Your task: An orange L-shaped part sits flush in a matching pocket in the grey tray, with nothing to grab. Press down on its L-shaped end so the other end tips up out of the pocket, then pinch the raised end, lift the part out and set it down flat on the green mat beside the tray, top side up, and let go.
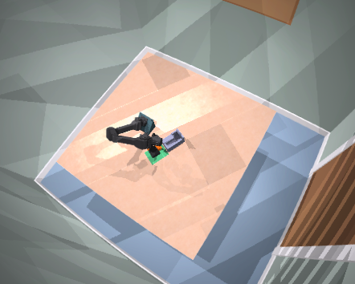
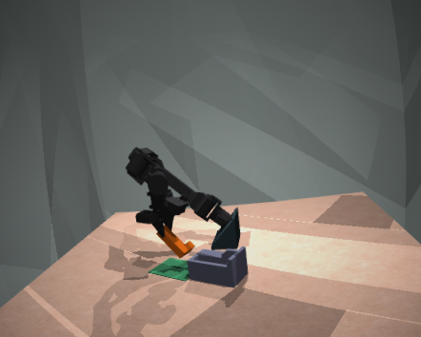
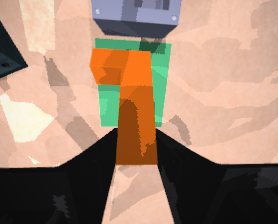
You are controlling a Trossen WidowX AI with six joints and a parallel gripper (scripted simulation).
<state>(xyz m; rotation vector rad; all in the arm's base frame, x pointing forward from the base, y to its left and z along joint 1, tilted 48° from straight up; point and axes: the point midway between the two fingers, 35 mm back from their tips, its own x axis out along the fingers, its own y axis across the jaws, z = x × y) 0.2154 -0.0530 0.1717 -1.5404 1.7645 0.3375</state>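
My gripper tip is 1 cm short of the green mat, 2 cm to the right of it and 13 cm above it. From my gripper tip the other things lie so: orange L-shaped part 4 cm to the left, 3 cm below.
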